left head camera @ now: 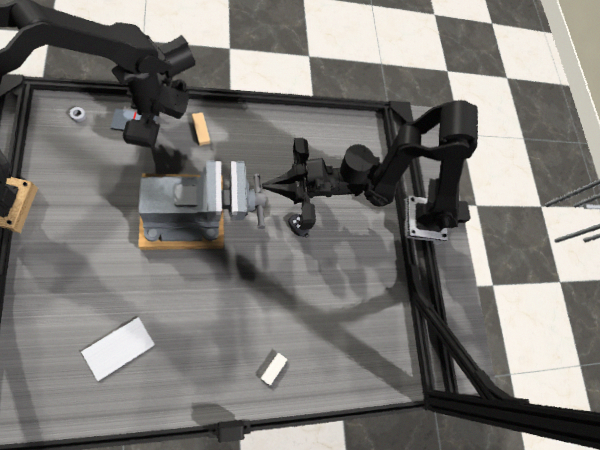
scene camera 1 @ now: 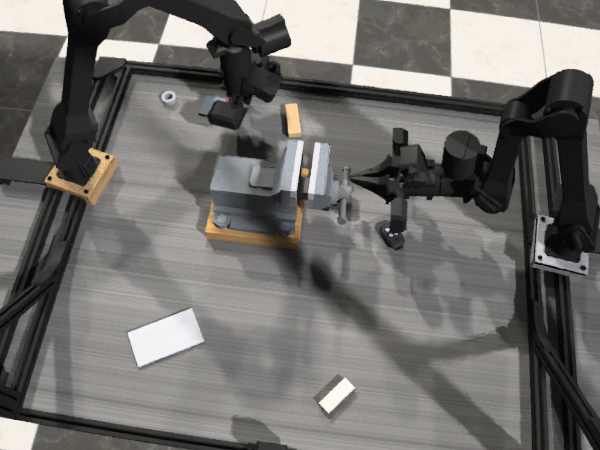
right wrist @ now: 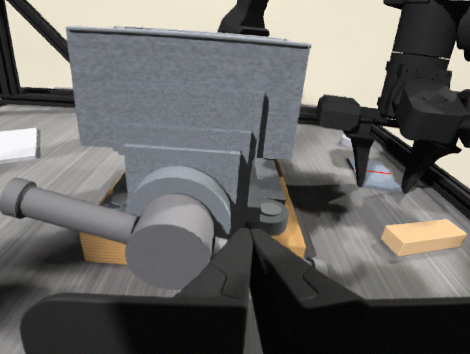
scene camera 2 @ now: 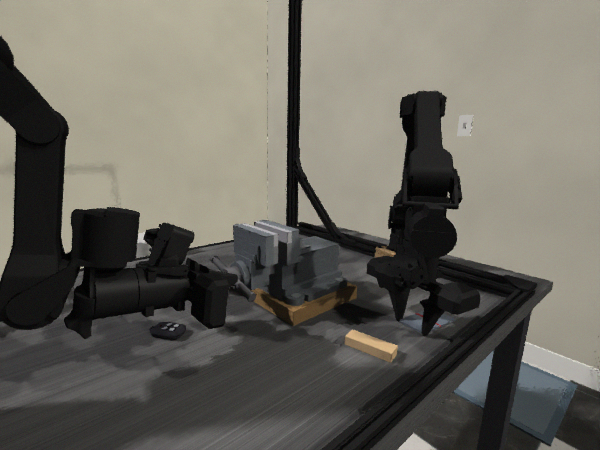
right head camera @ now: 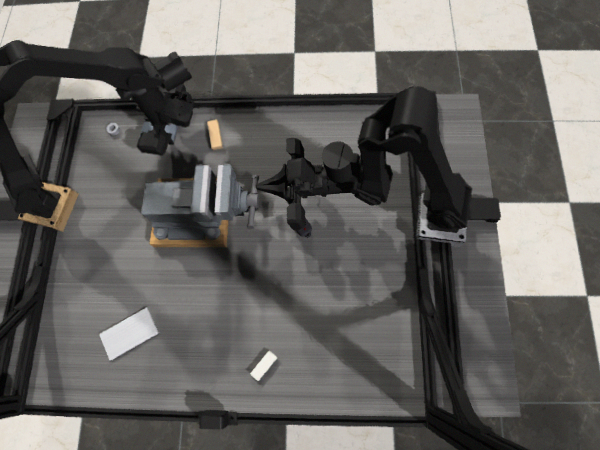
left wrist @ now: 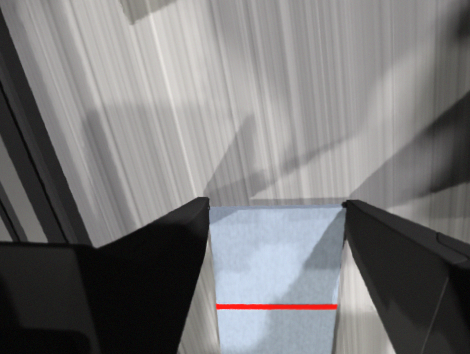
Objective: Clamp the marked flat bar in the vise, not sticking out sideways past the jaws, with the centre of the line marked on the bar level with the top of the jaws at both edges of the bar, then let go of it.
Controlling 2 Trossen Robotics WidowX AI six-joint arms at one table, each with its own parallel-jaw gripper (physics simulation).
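Places are measured from the left arm's base along level axes (x ahead, y left, z up), in centimetres.
Pixels of known places: left gripper, fingertip midpoint: (left head camera: 153,125) (scene camera 1: 243,114) (right wrist: 381,188) (scene camera 2: 411,327) (right head camera: 174,134) (left wrist: 276,209); right gripper, fingertip midpoint: (left head camera: 262,186) (scene camera 1: 350,178) (right wrist: 248,239) (scene camera 2: 236,278) (right head camera: 256,187); left arm's base, origin of the base link: (scene camera 1: 78,168) (right head camera: 44,203); right arm's base, origin of the base link: (left head camera: 428,217) (scene camera 1: 562,243) (right head camera: 443,216).
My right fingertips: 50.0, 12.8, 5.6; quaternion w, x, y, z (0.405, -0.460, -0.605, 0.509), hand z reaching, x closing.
Note:
Ahead of a thing's pixels: the offset from my right fingertips to its top centre, as dx, dy, dz. "pt": to the spot under its first point.
The marked flat bar @(-31.0, +12.4, -8.8) (left head camera: 120,120) (scene camera 1: 207,106) (left wrist: 275,250) (right wrist: 382,175), blue-grey with a red line across, lies flat on the table behind the vise. My left gripper (scene camera 2: 412,327) (left wrist: 276,209) (right wrist: 381,188) points down with one finger at each long edge of the bar and looks shut on it. The grey vise (left head camera: 167,197) (right head camera: 167,200) (scene camera 1: 235,180) (scene camera 2: 320,260) (right wrist: 185,70) has its jaws apart. My right gripper (left head camera: 263,186) (right head camera: 258,187) (scene camera 1: 351,178) (right wrist: 248,239) is shut and empty, its tips close to the vise's handle @(pt +0.9, -7.8, +0.9) (left head camera: 260,220) (scene camera 1: 343,212) (right wrist: 75,210), which they partly hide in the right wrist view.
A wooden block @(-16.1, +14.4, -7.7) (left head camera: 201,128) (scene camera 2: 371,345) (right wrist: 425,236) lies beside the bar, and a grey ring @(-42.8, +10.7, -8.0) (left head camera: 77,114) (scene camera 1: 169,98) on its other side. A dark remote @(+10.6, -3.9, -7.6) (scene camera 1: 391,236) (scene camera 2: 168,330) lies beneath the right gripper. A white plate @(-20.5, -36.0, -8.7) (left head camera: 118,349) and a cream block @(+10.0, -35.1, -8.0) (left head camera: 274,369) lie in front.

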